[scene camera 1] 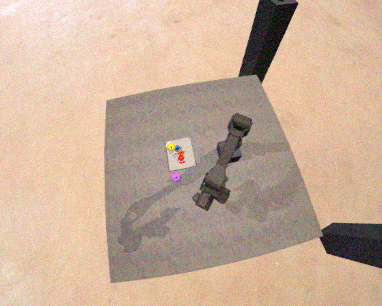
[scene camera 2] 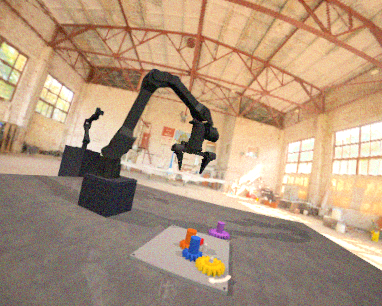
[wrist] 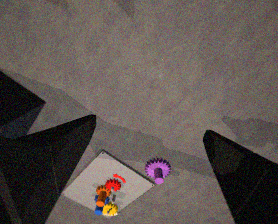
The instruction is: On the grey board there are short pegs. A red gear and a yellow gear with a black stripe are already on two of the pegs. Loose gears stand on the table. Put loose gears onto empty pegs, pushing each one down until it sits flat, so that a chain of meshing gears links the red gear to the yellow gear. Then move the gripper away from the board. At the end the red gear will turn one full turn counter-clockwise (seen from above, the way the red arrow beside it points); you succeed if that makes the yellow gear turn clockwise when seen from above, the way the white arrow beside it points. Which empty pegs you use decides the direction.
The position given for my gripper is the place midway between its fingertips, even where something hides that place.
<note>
My gripper (scene camera 2: 190, 172) is open, holding nothing.
My gripper is seen too in the wrist view (wrist: 150, 127).
</note>
